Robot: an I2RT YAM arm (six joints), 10 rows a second.
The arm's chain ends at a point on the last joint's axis. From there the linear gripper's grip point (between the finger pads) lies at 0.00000 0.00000 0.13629 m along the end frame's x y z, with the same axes.
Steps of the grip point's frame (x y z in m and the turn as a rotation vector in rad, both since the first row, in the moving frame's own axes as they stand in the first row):
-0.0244, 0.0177, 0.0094, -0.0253, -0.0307, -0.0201
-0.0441, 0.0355, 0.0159, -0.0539, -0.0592, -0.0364
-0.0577, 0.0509, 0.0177, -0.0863, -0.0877, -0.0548
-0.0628, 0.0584, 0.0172, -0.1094, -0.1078, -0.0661
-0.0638, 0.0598, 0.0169, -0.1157, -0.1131, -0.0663
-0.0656, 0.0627, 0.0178, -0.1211, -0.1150, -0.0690
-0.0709, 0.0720, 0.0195, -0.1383, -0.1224, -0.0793
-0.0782, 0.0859, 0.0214, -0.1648, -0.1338, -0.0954
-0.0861, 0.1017, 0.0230, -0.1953, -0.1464, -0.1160
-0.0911, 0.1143, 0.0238, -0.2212, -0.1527, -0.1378
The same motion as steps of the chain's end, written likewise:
-0.0203, 0.0142, 0.0095, -0.0253, -0.0307, -0.0201
-0.0362, 0.0280, 0.0163, -0.0539, -0.0592, -0.0364
-0.0461, 0.0388, 0.0187, -0.0863, -0.0877, -0.0548
-0.0487, 0.0431, 0.0188, -0.1094, -0.1078, -0.0661
-0.0490, 0.0436, 0.0187, -0.1157, -0.1131, -0.0663
-0.0506, 0.0457, 0.0197, -0.1211, -0.1150, -0.0690
-0.0551, 0.0526, 0.0218, -0.1383, -0.1224, -0.0793
-0.0612, 0.0628, 0.0245, -0.1648, -0.1338, -0.0954
-0.0679, 0.0743, 0.0270, -0.1953, -0.1464, -0.1160
-0.0727, 0.0832, 0.0287, -0.2212, -0.1527, -0.1378

